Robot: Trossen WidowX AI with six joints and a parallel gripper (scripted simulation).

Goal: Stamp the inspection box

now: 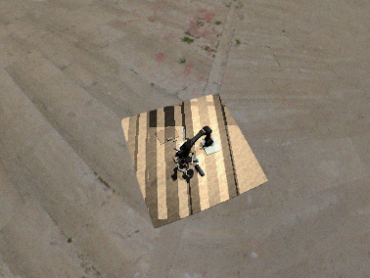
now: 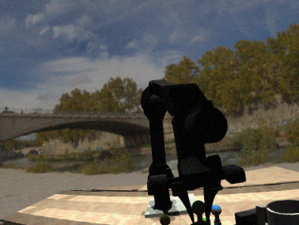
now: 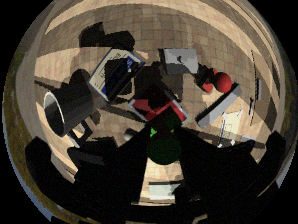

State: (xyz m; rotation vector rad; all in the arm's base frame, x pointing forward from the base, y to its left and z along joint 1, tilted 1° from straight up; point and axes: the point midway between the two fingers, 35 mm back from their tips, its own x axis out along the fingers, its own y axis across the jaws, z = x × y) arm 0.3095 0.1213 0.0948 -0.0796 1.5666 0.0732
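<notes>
Now: the red ink pad 7 cm below my gripper tip. The rest, counted from my gripper tip: red-topped stamp: 8 cm to the right, 6 cm below, 6 cm ahead; yellow-knobbed stamp: 8 cm to the right, 8 cm behind, 6 cm below; green-topped stamp: right at my gripper tip.
</notes>
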